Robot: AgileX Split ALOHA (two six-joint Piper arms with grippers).
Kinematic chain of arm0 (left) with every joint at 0, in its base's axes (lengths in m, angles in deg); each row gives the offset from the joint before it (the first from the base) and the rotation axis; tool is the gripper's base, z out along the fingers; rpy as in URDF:
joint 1: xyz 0 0 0.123 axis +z
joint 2: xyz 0 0 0 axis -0.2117 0.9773 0
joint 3: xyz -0.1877 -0.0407 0.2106 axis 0.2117 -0.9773 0
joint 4: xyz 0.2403 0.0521 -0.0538 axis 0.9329 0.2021 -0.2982
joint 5: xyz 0 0 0 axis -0.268 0.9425 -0.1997
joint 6: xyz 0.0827 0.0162 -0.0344 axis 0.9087 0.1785 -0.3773
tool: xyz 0 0 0 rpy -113.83 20.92 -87.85
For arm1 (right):
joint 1: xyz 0 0 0.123 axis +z
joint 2: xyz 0 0 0 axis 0.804 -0.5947 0
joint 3: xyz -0.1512 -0.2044 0.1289 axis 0.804 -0.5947 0
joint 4: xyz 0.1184 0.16 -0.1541 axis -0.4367 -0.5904 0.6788
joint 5: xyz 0 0 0 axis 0.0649 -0.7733 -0.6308
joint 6: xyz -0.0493 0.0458 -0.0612 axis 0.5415 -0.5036 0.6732
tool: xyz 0 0 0 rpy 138.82 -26.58 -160.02
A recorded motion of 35 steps. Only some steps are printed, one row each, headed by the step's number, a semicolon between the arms.
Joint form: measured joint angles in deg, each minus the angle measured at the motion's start. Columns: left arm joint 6, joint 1, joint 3, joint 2, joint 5, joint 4; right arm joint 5, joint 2, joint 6, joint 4, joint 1, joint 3.
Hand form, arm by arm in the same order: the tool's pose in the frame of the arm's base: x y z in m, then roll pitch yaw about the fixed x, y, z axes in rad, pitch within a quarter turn. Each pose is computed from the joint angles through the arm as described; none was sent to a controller.
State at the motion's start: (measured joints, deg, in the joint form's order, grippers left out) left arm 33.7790 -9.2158 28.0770 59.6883 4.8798 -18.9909; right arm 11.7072 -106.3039 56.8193 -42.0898 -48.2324 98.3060
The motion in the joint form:
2: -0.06 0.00 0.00 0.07 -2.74 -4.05; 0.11 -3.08 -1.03 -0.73 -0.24 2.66
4: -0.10 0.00 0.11 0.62 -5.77 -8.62; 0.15 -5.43 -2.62 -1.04 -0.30 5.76
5: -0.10 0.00 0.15 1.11 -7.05 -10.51; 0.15 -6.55 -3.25 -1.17 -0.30 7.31
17: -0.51 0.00 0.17 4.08 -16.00 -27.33; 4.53 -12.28 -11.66 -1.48 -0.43 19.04
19: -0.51 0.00 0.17 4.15 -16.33 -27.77; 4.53 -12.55 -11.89 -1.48 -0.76 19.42
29: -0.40 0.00 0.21 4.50 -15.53 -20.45; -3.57 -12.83 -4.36 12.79 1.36 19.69
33: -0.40 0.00 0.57 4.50 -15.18 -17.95; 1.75 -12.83 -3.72 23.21 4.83 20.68
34: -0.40 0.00 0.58 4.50 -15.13 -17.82; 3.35 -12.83 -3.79 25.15 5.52 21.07
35: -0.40 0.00 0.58 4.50 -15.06 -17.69; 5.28 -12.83 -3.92 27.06 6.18 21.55
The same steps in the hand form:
2: 0.3184 0.0102 0.1458 -2.5825 0.2771 -2.0531; 0.4226 0.1026 0.0989 2.0221 0.0467 2.6000
4: 0.3224 0.0128 0.1456 -2.5374 0.2684 -1.9590; 0.4338 0.1030 0.0934 2.0116 0.0303 2.5819
5: 0.3241 0.0141 0.1440 -2.5244 0.2628 -1.9210; 0.4391 0.1034 0.0910 2.0058 0.0255 2.5753
17: 0.3307 0.0257 0.1327 -2.4522 0.1841 -1.5954; 0.4813 0.1011 0.0895 1.9864 -0.0084 2.4574
19: 0.3308 0.0262 0.1324 -2.4503 0.1835 -1.5860; 0.4830 0.0984 0.0889 1.9850 -0.0107 2.4500
29: 0.3315 0.0245 0.1306 -2.4729 0.2500 -1.7014; 0.4613 0.1245 0.0831 2.0489 0.1653 2.8227
33: 0.3331 0.0239 0.1320 -2.4752 0.2725 -1.7397; 0.4543 0.1453 0.0744 2.2251 0.2742 2.9856
34: 0.3331 0.0238 0.1320 -2.4758 0.2732 -1.7420; 0.4544 0.1489 0.0736 2.2634 0.2995 3.0107
35: 0.3331 0.0237 0.1319 -2.4767 0.2737 -1.7447; 0.4555 0.1519 0.0731 2.3039 0.3284 3.0317

